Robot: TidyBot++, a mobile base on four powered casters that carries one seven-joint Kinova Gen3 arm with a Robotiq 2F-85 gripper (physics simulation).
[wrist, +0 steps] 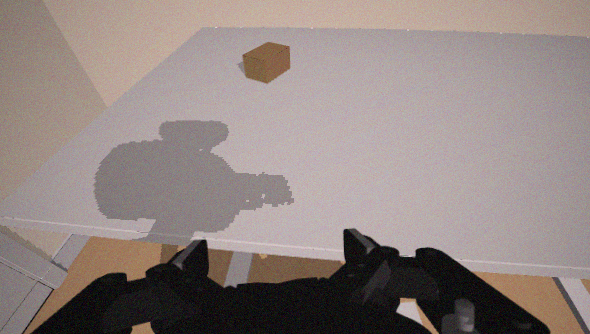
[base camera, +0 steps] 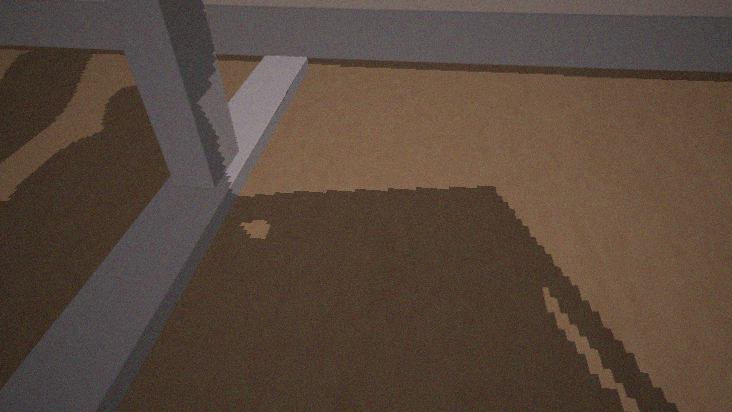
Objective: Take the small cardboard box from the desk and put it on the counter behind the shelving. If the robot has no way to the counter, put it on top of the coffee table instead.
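Frame: origin at the arm's base, x back, y right, z up, level; centimetres.
Where they show: gripper, fingertip midpoint: (wrist: 277,249).
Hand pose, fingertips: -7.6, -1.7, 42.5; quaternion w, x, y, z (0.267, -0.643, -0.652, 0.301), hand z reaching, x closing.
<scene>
After its pixels a point has its place, as x, y, z.
The small cardboard box (wrist: 267,62) @[-50.9, -3.5, 36.7] sits on the white desk top (wrist: 400,140) @[-29.3, 17.2, 32.3] in the wrist view, near the desk's far edge and left of the middle. My gripper (wrist: 277,249) @[-7.6, -1.7, 42.5] is open, with its fingers wide apart and nothing between them. It hangs over the desk's near edge, and the box is well beyond the fingertips. The arm's shadow lies on the desk between the gripper and the box. The counter, the shelving and the coffee table do not show in either view.
In the base camera view a grey upright leg (base camera: 174,102) @[-50.5, -19.0, -26.2] stands on a long floor bar (base camera: 128,266) at the left. A grey baseboard (base camera: 461,38) @[-89.8, 18.5, -35.0] runs along the wall across the top. In the wrist view a pale piece of furniture (wrist: 25,285) @[-34.8, -93.6, -27.9] shows at the lower left.
</scene>
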